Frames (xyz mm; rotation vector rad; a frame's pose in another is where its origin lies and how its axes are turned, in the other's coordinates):
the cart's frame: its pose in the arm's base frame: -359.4 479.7 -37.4 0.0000 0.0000 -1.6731
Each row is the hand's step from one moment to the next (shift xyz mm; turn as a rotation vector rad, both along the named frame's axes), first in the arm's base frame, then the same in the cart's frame.
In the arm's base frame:
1: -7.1 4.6 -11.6 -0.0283 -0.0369 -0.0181
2: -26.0 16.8 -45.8 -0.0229 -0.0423 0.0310
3: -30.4 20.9 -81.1 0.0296 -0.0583 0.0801
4: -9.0 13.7 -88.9 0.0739 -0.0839 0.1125
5: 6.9 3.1 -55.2 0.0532 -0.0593 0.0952
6: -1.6 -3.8 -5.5 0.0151 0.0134 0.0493
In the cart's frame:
1: -3.9 -7.5 -11.6 0.0396 -0.0244 -0.0181
2: -14.1 -27.6 -45.8 0.0444 -0.0185 0.0310
3: -17.7 -32.4 -81.1 0.0550 0.0354 0.0801
4: -12.7 -10.4 -88.9 0.0759 0.0821 0.1125
5: -3.8 6.5 -55.2 0.0536 0.0590 0.0952
6: 3.9 -1.2 -5.5 -0.0149 0.0137 0.0493

